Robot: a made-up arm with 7 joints.
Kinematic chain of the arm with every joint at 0, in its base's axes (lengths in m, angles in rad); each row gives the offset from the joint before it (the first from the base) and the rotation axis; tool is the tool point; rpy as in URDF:
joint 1: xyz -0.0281 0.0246 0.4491 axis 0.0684 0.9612 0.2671
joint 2: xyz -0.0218 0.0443 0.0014 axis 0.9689 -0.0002 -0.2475
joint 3: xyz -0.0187 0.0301 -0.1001 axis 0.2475 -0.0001 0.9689
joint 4: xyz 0.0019 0.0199 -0.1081 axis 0.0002 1 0
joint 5: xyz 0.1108 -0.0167 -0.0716 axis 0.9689 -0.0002 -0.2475
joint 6: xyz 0.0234 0.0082 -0.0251 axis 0.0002 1 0
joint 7: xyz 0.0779 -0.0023 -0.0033 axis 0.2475 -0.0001 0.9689
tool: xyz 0.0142 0.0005 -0.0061 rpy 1.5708 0 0
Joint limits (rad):
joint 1: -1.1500..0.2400
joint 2: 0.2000..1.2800
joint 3: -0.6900..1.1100
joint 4: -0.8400..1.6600
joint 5: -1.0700..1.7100
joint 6: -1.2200..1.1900
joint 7: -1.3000..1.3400
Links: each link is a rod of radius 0.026 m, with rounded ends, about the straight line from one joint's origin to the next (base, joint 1, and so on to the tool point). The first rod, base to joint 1, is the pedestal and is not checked.
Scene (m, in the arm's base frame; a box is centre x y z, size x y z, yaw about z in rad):
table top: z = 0
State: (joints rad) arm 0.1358 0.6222 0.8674 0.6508 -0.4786 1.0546 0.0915
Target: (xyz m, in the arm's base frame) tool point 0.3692 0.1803 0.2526
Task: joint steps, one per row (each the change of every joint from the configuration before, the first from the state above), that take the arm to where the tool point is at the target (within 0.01 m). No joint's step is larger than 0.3 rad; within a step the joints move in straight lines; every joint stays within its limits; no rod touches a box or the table.
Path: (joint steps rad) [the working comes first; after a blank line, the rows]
Joints at the target: -0.9525 0.2525 0.6051 0.4858 -0.5910 0.9508 0.0682
Straight joint move there: clear.

1: -0.2721 -0.0924 -0.0656 -0.0413 -0.0281 -0.0260 -0.0058
2: -0.2720 -0.0924 -0.0655 -0.0412 -0.0281 -0.0259 -0.0058
3: -0.2721 -0.0925 -0.0656 -0.0413 -0.0281 -0.0260 -0.0059
4: -0.2721 -0.0924 -0.0656 -0.0412 -0.0281 -0.0259 -0.0058

